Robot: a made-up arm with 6 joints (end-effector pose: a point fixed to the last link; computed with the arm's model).
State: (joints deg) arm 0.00 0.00 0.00 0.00 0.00 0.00
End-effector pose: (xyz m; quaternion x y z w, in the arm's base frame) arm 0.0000 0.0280 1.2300 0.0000 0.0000 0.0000 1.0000
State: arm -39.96 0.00 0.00 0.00 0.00 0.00
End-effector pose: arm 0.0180 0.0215 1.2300 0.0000 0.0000 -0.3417 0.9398
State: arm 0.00 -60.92 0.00 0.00 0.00 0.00
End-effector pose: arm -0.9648 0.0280 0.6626 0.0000 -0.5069 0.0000 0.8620
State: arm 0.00 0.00 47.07 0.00 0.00 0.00
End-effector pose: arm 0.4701 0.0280 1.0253 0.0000 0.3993 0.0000 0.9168
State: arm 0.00 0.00 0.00 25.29 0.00 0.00
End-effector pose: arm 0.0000 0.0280 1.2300 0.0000 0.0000 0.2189 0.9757
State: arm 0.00 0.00 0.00 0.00 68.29 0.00
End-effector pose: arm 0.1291 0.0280 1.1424 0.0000 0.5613 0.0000 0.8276
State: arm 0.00 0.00 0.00 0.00 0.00 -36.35
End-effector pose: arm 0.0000 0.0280 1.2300 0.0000 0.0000 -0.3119 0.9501
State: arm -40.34 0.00 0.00 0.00 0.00 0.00
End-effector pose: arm 0.0181 0.0213 1.2300 0.0000 0.0000 -0.3448 0.9387
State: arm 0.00 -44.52 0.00 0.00 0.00 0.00
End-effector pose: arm -0.7741 0.0280 0.9132 0.0000 -0.3788 0.0000 0.9255
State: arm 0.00 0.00 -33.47 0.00 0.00 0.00
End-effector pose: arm -0.3541 0.0280 1.1235 0.0000 -0.2879 0.0000 0.9576
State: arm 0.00 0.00 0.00 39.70 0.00 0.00
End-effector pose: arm 0.0000 0.0280 1.2300 0.0000 0.0000 0.3396 0.9406
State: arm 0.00 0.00 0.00 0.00 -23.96 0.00
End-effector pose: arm -0.0564 0.0280 1.2180 0.0000 -0.2076 0.0000 0.9782
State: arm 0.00 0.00 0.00 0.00 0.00 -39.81
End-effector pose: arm 0.0000 0.0280 1.2300 0.0000 0.0000 -0.3405 0.9403
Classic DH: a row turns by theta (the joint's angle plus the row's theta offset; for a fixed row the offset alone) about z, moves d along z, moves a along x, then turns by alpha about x. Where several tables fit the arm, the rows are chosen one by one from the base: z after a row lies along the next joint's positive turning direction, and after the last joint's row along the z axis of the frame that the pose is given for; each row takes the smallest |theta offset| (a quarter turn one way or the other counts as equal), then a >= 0, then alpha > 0; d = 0 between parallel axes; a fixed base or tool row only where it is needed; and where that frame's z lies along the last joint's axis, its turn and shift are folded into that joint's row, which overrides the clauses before.
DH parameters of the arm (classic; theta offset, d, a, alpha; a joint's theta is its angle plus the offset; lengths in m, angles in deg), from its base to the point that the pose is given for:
joint 1: 0 0.126 0 -90
joint 2: -90 0 0.462 0
joint 3: 90 0.028 0 90
joint 4: 0 0.503 0 -90
joint 5: 0 0 0 90
joint 6: 0 0.139 0 0

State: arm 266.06 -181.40 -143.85 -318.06 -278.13 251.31
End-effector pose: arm 0.0927 -0.4006 0.0352 -0.2439 0.7696 -0.5454 0.2254
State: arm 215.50 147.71 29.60 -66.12 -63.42 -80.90
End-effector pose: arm -0.1812 -0.3032 -0.8268 -0.0299 0.8450 -0.5281 0.0780
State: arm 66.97 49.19 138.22 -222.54 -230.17 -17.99
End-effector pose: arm 0.0542 0.3836 0.0073 -0.2417 -0.4006 -0.6032 0.6460
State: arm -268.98 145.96 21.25 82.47 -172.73 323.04
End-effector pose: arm -0.0166 0.3414 -0.6124 0.0829 0.0873 -0.2368 0.9641
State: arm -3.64 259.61 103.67 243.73 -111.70 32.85
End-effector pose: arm -0.3616 0.1671 0.4903 -0.8143 -0.1825 -0.3639 0.4139
